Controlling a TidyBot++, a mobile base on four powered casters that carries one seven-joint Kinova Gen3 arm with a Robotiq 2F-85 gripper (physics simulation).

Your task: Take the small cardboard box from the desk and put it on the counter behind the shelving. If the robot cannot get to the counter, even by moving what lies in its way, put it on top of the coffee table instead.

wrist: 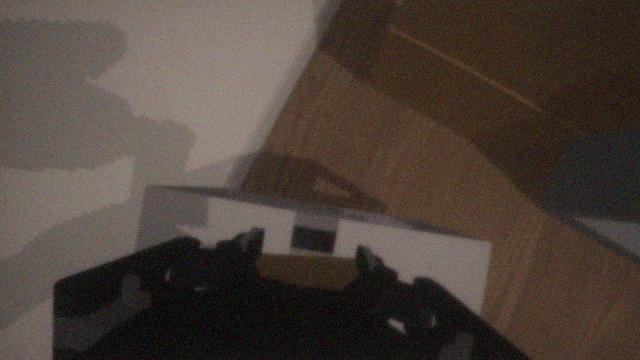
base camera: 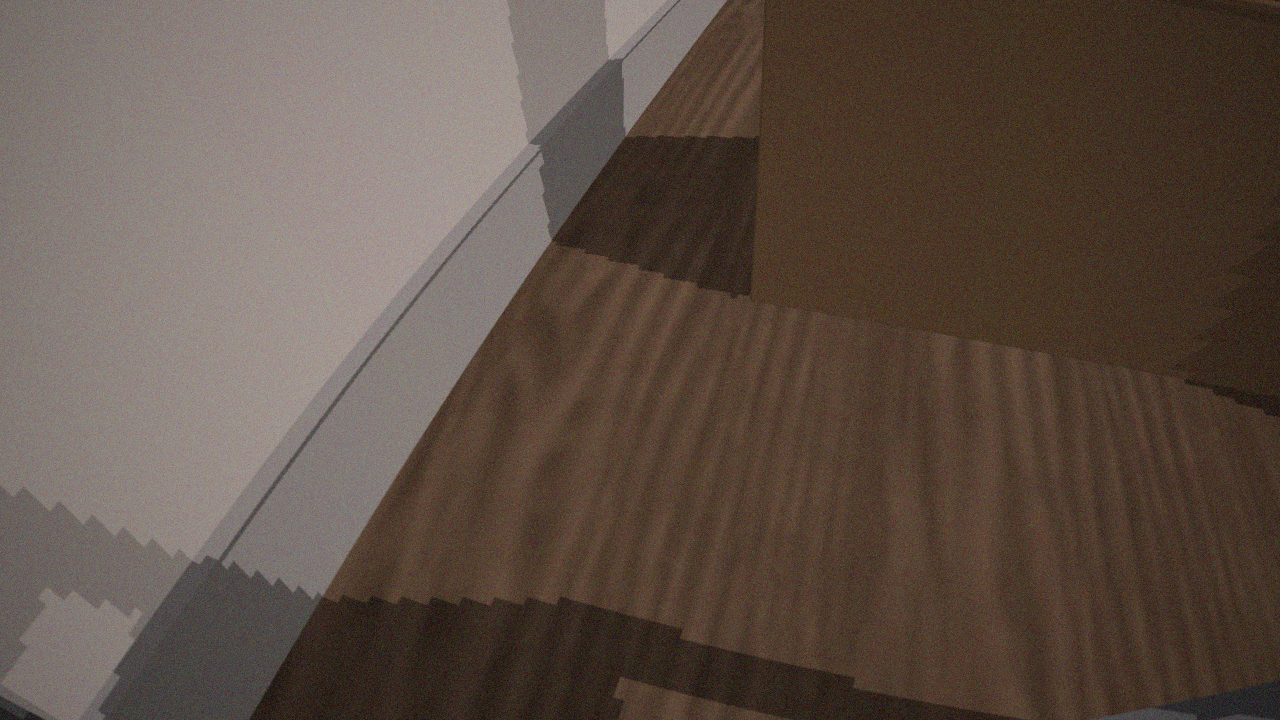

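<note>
My gripper is at the bottom of the wrist view, shut on the small cardboard box. A brown strip of the small cardboard box shows between the fingers, above the white top of my base; the dark gripper body hides the rest of it. The gripper does not show in the base camera view. The desk, the counter and the coffee table cannot be made out in either view.
A large brown box-like thing stands on the wooden floor ahead and right. A pale wall with a grey baseboard runs along the left. A blue-grey surface shows at the right.
</note>
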